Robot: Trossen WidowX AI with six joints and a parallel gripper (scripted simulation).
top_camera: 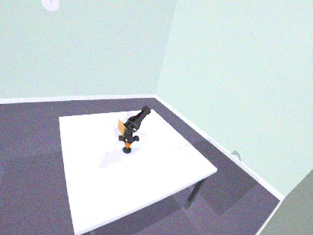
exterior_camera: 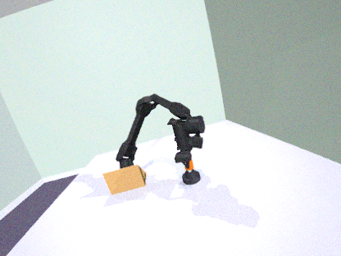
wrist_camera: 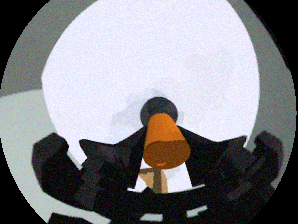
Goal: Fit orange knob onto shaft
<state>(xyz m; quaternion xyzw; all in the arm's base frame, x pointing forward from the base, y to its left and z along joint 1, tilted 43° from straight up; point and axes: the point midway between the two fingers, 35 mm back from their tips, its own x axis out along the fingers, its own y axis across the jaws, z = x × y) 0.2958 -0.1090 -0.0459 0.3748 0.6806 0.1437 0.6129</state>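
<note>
Now: the orange knob 30 mm above my gripper tip. Also, from my gripper tip: round dark pedestal: 40 mm below.
</note>
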